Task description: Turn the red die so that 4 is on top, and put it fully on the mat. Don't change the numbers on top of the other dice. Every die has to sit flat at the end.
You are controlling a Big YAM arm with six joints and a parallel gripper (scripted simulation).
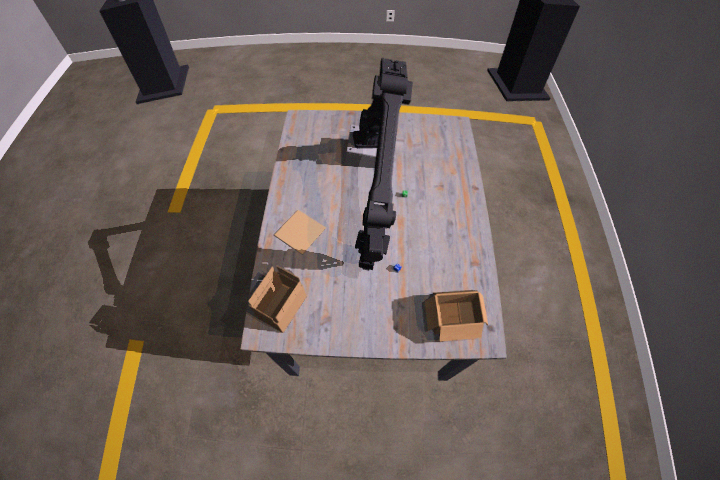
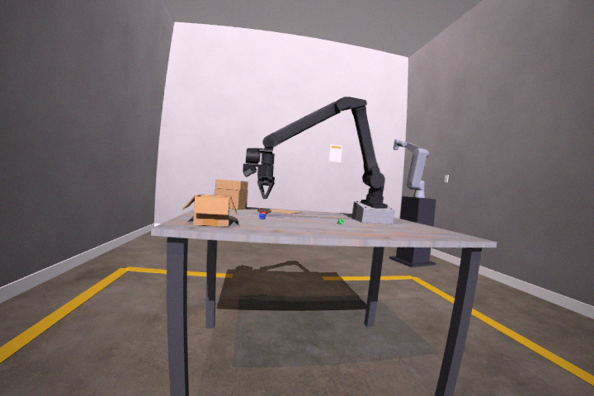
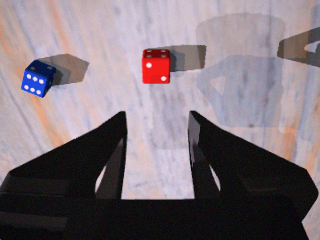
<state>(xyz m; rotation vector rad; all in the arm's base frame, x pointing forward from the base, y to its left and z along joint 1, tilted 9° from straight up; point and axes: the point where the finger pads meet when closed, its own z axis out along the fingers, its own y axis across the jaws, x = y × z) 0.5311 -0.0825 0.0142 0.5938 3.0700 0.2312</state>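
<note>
The red die lies 80 mm below my hand. Round my hand: blue die 90 mm to the left, 80 mm below, 30 mm ahead; tan mat 240 mm to the right, 180 mm behind, 80 mm below; cardboard box 330 mm to the right, 110 mm ahead, 20 mm below.
</note>
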